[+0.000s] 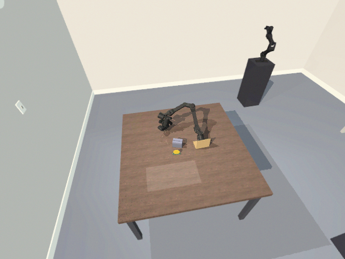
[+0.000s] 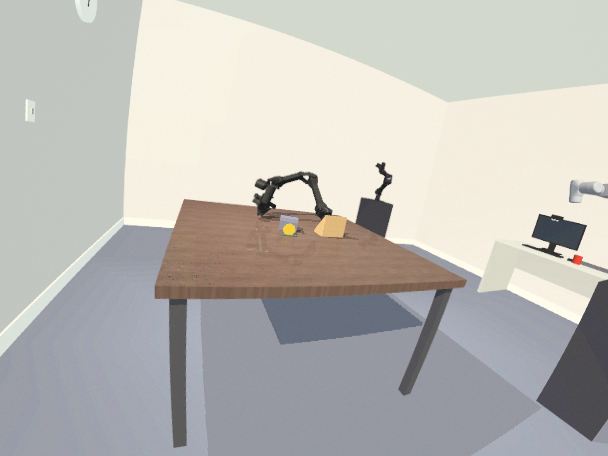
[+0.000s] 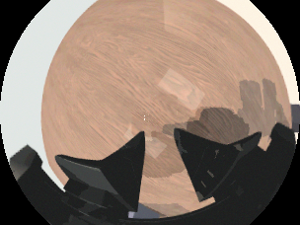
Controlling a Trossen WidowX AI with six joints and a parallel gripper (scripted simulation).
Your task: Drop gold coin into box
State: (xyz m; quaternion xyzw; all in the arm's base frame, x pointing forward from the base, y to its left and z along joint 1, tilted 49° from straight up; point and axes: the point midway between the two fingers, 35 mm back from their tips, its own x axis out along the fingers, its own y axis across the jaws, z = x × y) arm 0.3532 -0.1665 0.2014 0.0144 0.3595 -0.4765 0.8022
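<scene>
My gripper tip is 340 mm to the right of the gold coin, 80 mm past it and 20 mm below it.
</scene>
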